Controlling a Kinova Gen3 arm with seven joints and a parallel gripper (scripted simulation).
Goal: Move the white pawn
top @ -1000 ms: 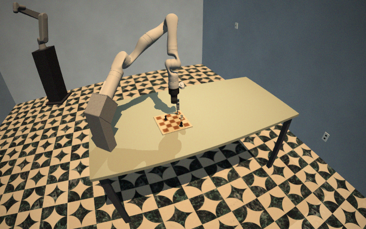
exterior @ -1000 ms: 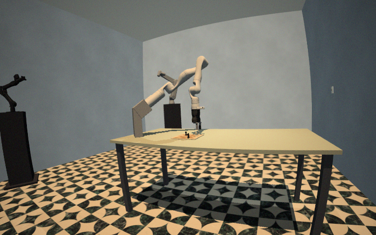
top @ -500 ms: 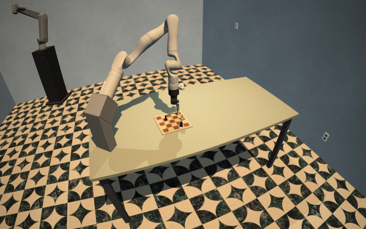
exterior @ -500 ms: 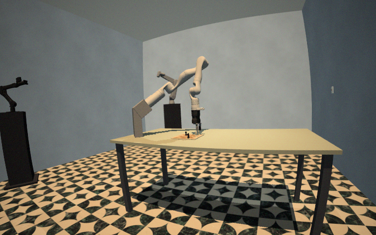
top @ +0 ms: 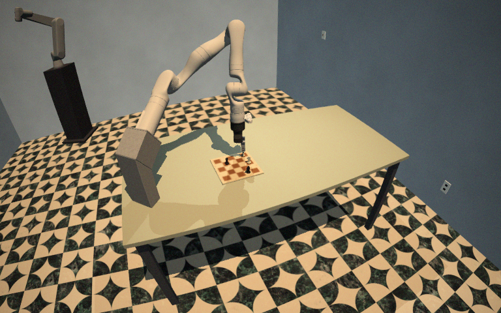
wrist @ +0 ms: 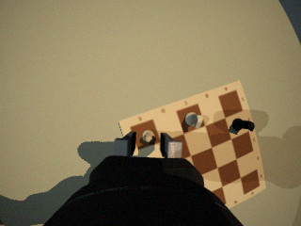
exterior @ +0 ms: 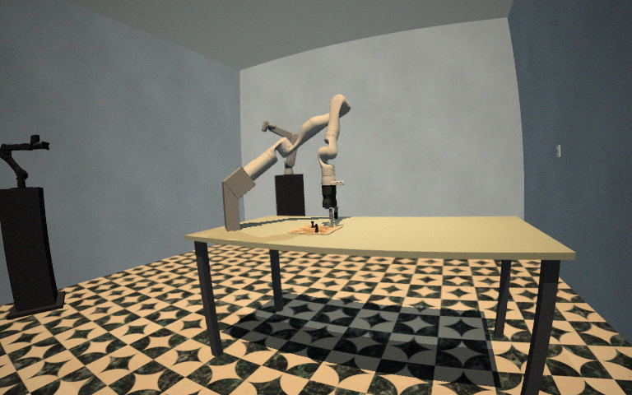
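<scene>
Right now my hand is 40 mm above the white pawn. Also, from my hand: pale grey piece 70 mm to the right, 40 mm below, 30 mm ahead; then chessboard 90 mm to the right, 60 mm below, 40 mm behind.
</scene>
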